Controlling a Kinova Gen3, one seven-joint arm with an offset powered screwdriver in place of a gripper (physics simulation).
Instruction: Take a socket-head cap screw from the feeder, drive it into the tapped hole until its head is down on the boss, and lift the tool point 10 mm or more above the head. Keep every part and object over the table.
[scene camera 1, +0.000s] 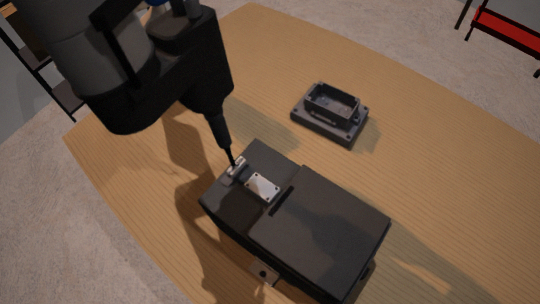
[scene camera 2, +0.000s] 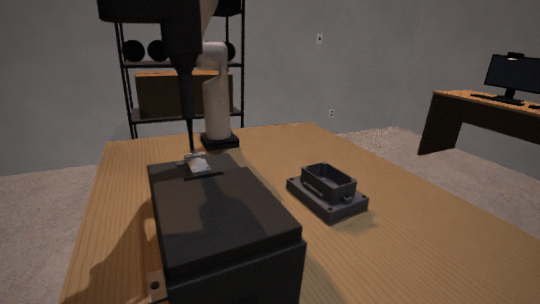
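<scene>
The screw feeder (scene camera 1: 320, 230) (scene camera 2: 225, 215) is a large dark box with a small bright metal pick-up block (scene camera 1: 240, 162) at its far end. My screwdriver (scene camera 1: 233, 164) (scene camera 2: 192, 151) points down, with its thin black bit tip at that block, touching it or very close. A screw at the tip cannot be made out in either view. A grey open-topped housing (scene camera 1: 330, 115) (scene camera 2: 315, 186) stands on a flat base plate (scene camera 1: 316, 128) (scene camera 2: 320, 210), apart from the feeder. Small round spots show on the housing's inner floor; which one is the tapped hole, I cannot tell.
A bright plate with corner screws (scene camera 1: 262, 187) (scene camera 2: 199, 166) lies on the feeder beside the pick-up block. A bracket with a hole (scene camera 1: 263, 273) (scene camera 2: 155, 286) sticks out at the feeder's side. The wooden table (scene camera 1: 425, 150) (scene camera 2: 425, 250) carries the feeder and housing.
</scene>
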